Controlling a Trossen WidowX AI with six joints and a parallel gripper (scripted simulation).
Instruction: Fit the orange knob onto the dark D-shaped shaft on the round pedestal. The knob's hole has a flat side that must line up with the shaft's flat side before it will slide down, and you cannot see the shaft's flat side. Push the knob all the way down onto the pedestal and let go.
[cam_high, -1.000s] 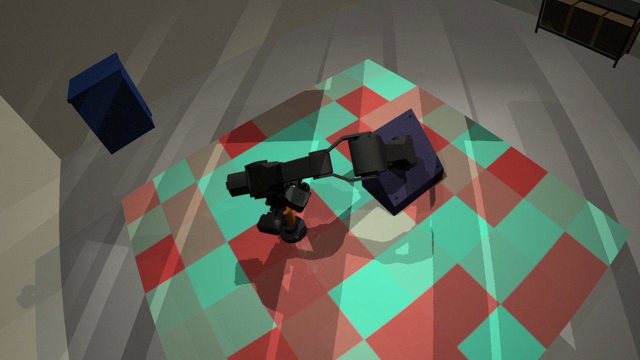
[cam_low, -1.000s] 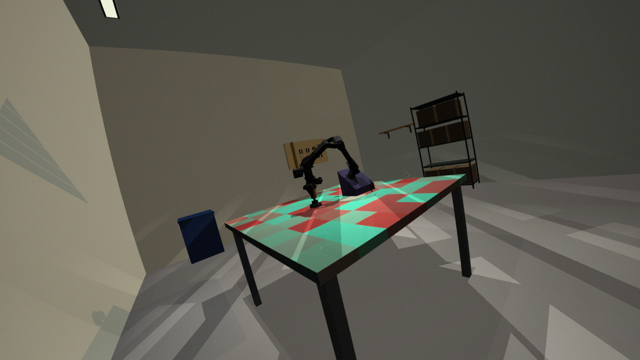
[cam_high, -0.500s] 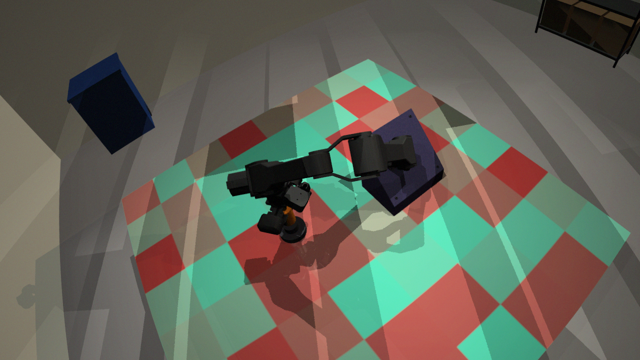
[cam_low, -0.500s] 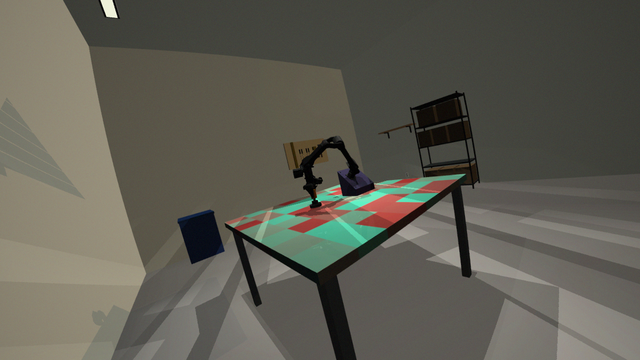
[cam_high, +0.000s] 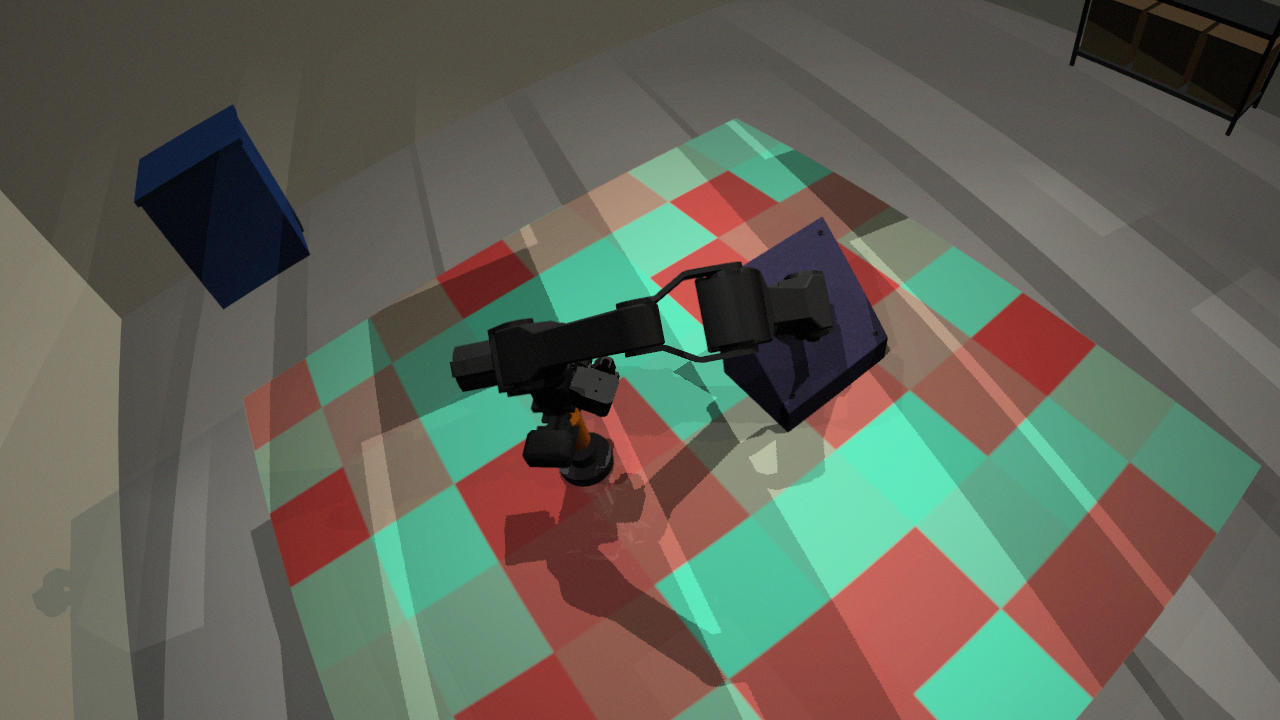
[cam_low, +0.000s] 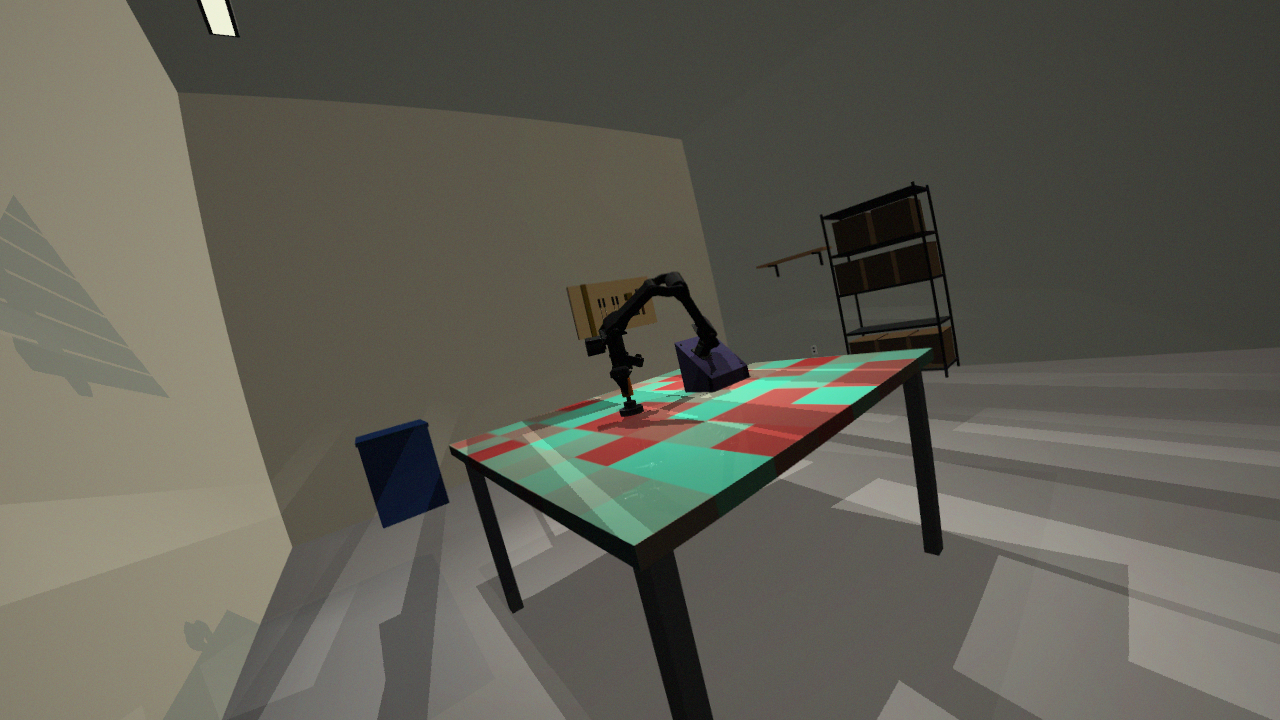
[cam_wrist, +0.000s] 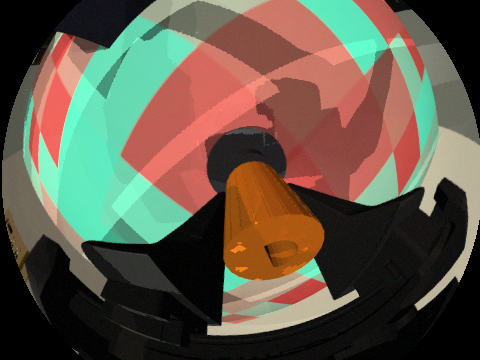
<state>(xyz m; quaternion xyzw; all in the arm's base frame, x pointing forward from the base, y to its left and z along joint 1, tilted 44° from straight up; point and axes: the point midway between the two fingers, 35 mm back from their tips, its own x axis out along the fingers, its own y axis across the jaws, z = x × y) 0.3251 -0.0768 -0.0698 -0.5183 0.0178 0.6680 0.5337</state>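
My gripper tip is now 2 cm below the orange knob. Round my gripper tip: round dark pedestal (4 cm below).
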